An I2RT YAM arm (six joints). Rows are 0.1 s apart.
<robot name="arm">
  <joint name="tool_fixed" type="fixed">
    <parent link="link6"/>
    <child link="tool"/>
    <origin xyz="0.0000 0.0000 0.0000" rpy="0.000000 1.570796 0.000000"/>
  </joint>
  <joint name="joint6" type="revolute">
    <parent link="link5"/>
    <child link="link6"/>
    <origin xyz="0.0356 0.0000 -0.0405" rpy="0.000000 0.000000 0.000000"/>
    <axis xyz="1 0 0"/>
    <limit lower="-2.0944" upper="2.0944"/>
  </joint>
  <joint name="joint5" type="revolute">
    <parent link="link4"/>
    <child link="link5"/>
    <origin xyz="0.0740 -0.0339 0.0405" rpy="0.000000 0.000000 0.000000"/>
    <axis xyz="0 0 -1"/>
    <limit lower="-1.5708" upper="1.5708"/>
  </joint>
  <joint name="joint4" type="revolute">
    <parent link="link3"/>
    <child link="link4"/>
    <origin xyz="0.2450 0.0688 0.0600" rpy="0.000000 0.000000 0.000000"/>
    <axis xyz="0 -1 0"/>
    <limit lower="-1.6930" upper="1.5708"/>
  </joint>
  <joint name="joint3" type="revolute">
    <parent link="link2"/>
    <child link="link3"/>
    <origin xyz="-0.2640 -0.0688 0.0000" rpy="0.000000 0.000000 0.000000"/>
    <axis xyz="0 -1 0"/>
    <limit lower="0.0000" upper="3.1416"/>
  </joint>
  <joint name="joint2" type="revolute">
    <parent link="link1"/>
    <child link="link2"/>
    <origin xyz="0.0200 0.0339 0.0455" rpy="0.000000 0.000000 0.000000"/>
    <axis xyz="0 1 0"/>
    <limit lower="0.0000" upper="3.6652"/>
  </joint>
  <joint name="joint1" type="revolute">
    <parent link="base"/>
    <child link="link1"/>
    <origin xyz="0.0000 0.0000 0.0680" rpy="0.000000 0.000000 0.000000"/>
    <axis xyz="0 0 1"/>
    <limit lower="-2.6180" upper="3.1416"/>
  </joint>
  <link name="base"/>
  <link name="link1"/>
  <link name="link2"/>
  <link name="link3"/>
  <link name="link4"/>
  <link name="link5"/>
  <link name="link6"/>
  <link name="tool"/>
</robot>
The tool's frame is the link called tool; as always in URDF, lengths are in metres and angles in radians.
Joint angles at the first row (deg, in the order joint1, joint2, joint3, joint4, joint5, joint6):
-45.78 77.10 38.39 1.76 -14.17 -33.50
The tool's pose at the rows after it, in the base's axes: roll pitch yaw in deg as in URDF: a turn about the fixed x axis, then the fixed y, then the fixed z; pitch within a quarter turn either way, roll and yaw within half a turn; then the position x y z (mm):
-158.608, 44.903, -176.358, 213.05, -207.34, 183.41
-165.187, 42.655, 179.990, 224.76, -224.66, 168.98
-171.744, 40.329, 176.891, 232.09, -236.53, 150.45
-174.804, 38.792, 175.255, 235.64, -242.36, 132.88
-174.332, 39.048, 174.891, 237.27, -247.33, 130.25
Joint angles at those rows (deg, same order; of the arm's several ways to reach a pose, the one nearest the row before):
-46.04 84.71 42.83 -1.28 -15.38 -34.06
-46.94 91.81 47.59 -4.06 -17.69 -34.33
-47.68 97.91 50.94 -6.59 -20.32 -34.78
-47.99 102.08 51.96 -6.24 -21.19 -34.94
-48.32 103.26 52.60 -5.17 -20.93 -34.70

